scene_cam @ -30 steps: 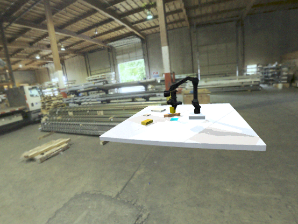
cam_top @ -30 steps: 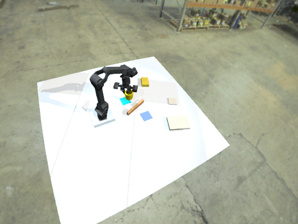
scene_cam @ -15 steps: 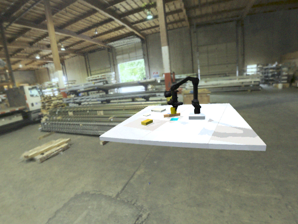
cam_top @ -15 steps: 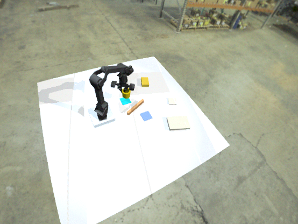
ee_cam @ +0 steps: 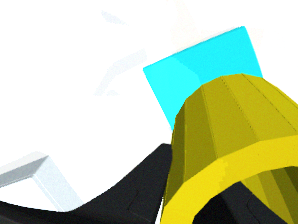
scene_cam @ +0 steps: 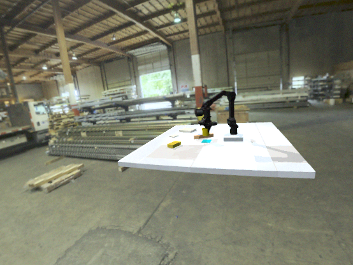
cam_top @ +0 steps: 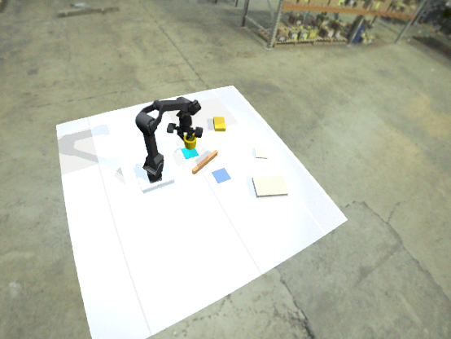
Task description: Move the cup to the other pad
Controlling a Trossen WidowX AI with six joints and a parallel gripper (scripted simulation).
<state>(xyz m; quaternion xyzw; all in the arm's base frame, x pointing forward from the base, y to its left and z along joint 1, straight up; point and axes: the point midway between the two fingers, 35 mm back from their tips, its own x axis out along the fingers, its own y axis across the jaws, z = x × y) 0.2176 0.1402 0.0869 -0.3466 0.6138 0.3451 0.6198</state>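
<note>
The cyan pad is 100 mm below my gripper tip, 20 mm ahead of it and 10 mm to the right of it. The rest, counted from my gripper tip: yellow cup: 20 mm to the right, 20 mm ahead; then wooden bar: 120 mm to the right, 80 mm below, 80 mm ahead; then blue pad: 230 mm to the right, 130 mm ahead, 100 mm below.
</note>
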